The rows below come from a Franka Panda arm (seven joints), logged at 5 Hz.
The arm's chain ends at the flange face. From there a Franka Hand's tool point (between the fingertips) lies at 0.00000 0.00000 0.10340 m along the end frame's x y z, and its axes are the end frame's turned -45 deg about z.
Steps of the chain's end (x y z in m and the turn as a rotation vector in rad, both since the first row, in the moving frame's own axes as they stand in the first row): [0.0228, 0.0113, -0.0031, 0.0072, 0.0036, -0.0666]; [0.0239, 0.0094, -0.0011, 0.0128, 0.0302, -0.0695]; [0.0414, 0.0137, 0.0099, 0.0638, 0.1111, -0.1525]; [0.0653, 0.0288, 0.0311, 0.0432, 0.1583, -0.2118]
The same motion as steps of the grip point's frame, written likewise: [0.0089, 0.0238, -0.0031, 0.0025, 0.0076, -0.0666]; [0.0134, 0.0247, -0.0012, -0.0123, 0.0304, -0.0695]; [0.0326, 0.0414, 0.0091, -0.0334, 0.1237, -0.1525]; [0.0413, 0.0733, 0.0297, -0.0814, 0.1425, -0.2118]
